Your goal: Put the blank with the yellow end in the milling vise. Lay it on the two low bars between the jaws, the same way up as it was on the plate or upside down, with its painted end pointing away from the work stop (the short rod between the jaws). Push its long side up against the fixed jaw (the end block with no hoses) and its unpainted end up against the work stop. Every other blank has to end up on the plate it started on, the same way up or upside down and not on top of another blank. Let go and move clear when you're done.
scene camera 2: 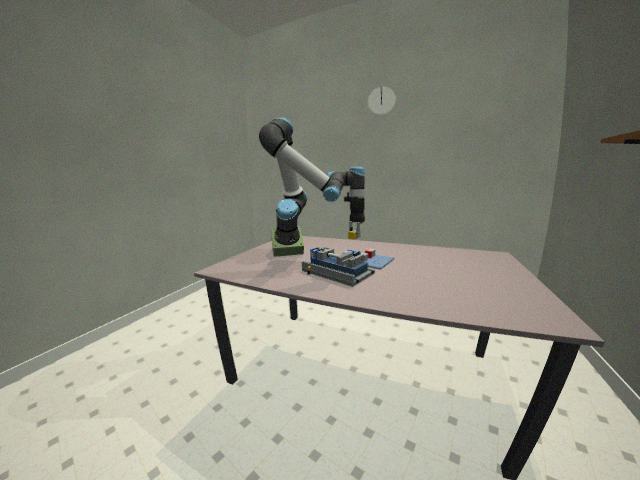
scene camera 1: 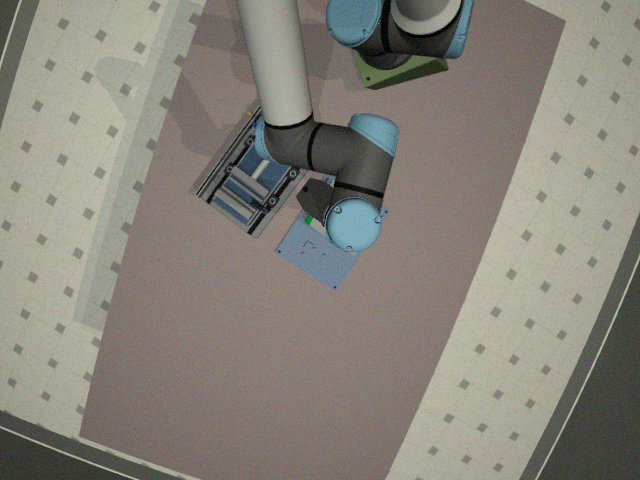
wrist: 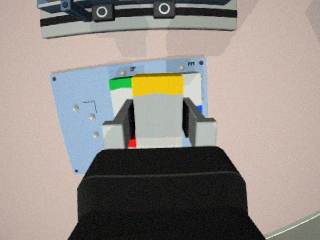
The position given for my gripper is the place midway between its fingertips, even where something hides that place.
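Note:
I can see my gripper (wrist: 158, 110), and the same view gives me a yellow-ended blank (wrist: 158, 97) as well as a plate (wrist: 71, 88).

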